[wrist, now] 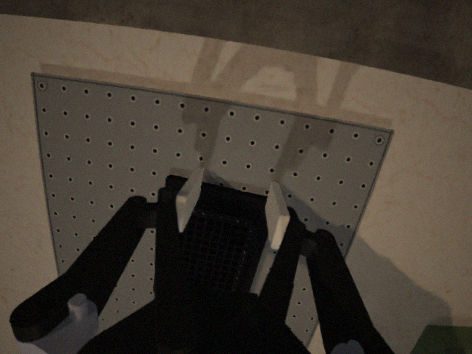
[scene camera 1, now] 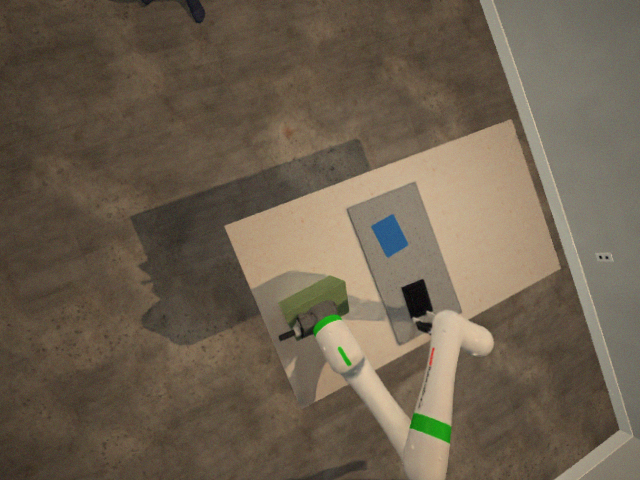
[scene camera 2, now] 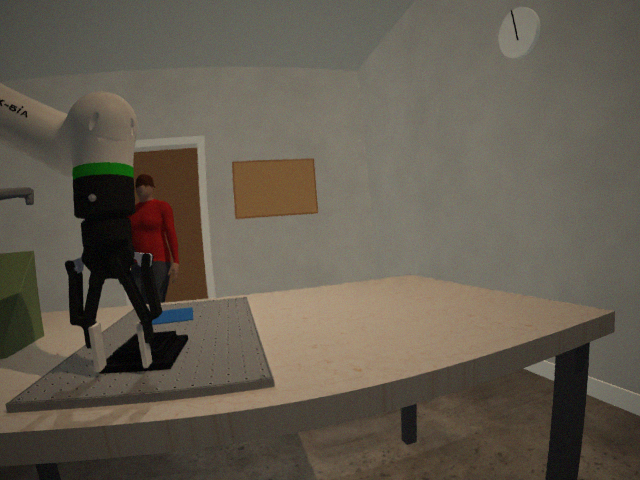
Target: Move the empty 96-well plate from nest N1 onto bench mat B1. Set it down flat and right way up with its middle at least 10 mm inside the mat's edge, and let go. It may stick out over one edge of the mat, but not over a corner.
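Frame: origin at the arm's base, x right, y ahead, z up, level; metres.
Where they show: gripper, fingertip midpoint: (wrist: pixel 235 188) (scene camera 1: pixel 420 317) (scene camera 2: pixel 124 366); arm's base, link origin: (scene camera 1: pixel 319 312).
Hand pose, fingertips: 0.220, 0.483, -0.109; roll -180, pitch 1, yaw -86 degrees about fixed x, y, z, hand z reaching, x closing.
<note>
Each offset is from my fingertips to the top centre of the thing, as dx, dy, dz. "spot": to the spot under its first point. Level surfaces: height alone.
The black 96-well plate @(-0.086, +0.010, +0.015) (scene camera 1: pixel 416 295) (scene camera 2: pixel 166 345) (wrist: pixel 215 245) lies flat and low in the black nest N1 @(spot: -0.010, +0.064, +0.000) (wrist: pixel 173 181), which stands on the grey perforated board @(dz -0.011) (scene camera 1: pixel 398 268) (scene camera 2: pixel 227 356) (wrist: pixel 120 107). In the scene views, plate and nest are hard to tell apart. My gripper (scene camera 1: pixel 423 321) (scene camera 2: pixel 123 356) (wrist: pixel 235 188) points down at the plate's end nearest the table edge. Its white pads stand at the plate's two long sides, and it looks shut on the plate; the pads hide the exact contact. The blue mat B1 @(dz -0.009) (scene camera 1: pixel 389 235) (scene camera 2: pixel 176 315) lies farther back on the board.
The green pedestal (scene camera 1: pixel 312 299) (scene camera 2: pixel 20 304) with the arm's base stands left of the board. The pale table @(dz -0.024) (scene camera 1: pixel 485 206) (scene camera 2: pixel 392 330) carries both. The forearm (scene camera 1: pixel 442 372) hangs over the table's near edge. A person in red (scene camera 2: pixel 155 227) stands behind the table.
</note>
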